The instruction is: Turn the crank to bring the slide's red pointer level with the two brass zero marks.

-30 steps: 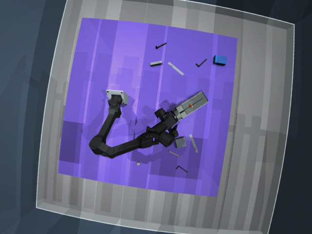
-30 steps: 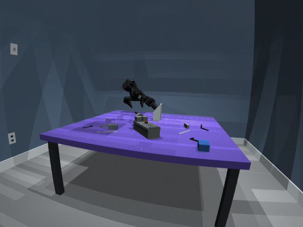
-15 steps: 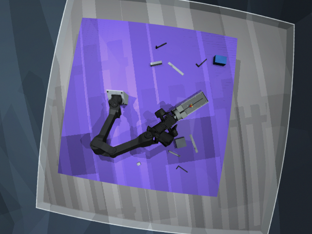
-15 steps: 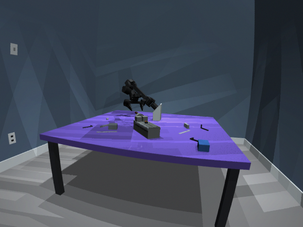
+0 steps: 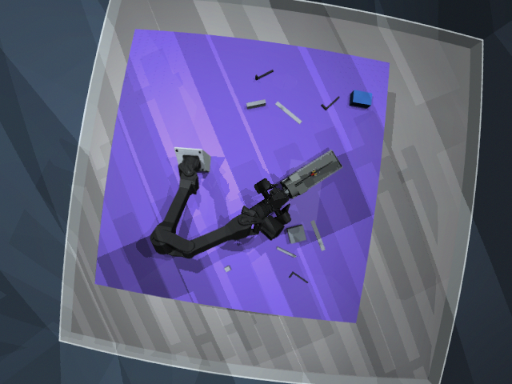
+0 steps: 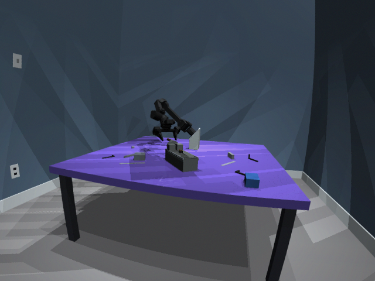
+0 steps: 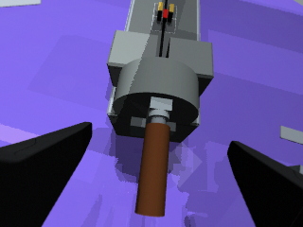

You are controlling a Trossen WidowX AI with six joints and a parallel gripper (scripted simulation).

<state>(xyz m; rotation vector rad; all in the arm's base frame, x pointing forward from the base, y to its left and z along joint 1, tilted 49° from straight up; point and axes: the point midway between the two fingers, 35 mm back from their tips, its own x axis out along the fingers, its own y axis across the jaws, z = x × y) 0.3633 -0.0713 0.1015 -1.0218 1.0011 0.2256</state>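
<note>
The brown crank handle lies 20 mm behind my gripper tip and 10 mm to the right of it. From my gripper tip the other things lie so: dark L-shaped key 100 mm ahead, 380 mm to the right, 120 mm below; then red pointer 120 mm ahead, 90 mm to the left, 40 mm below; then grey block 80 mm ahead, 170 mm to the right, 100 mm below.
</note>
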